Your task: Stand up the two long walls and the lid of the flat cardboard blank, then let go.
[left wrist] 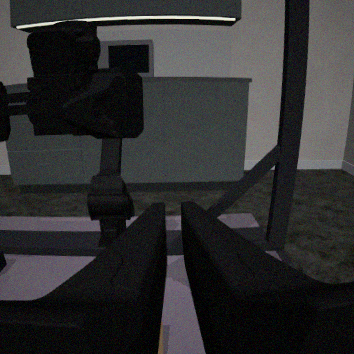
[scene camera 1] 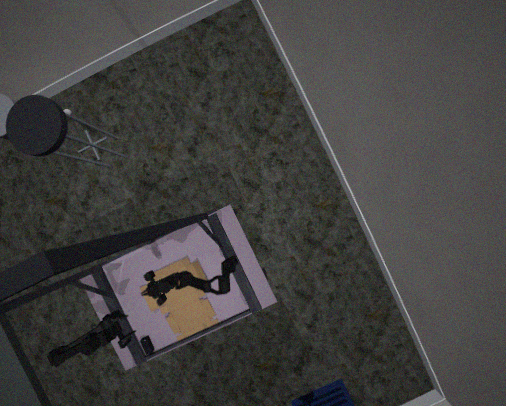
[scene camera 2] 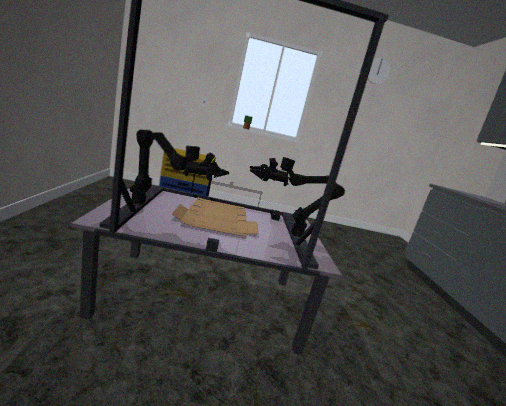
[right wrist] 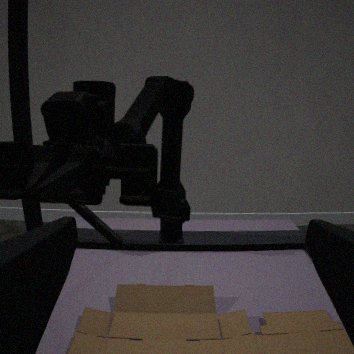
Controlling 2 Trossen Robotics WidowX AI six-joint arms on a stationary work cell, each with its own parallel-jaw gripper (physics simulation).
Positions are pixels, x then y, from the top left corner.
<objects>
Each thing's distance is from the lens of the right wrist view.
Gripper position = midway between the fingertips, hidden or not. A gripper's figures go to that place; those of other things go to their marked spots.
left gripper (right wrist: 32, 194): 23 cm
right gripper (right wrist: 194, 231): 10 cm
black frame (right wrist: 22, 108): 70 cm
</objects>
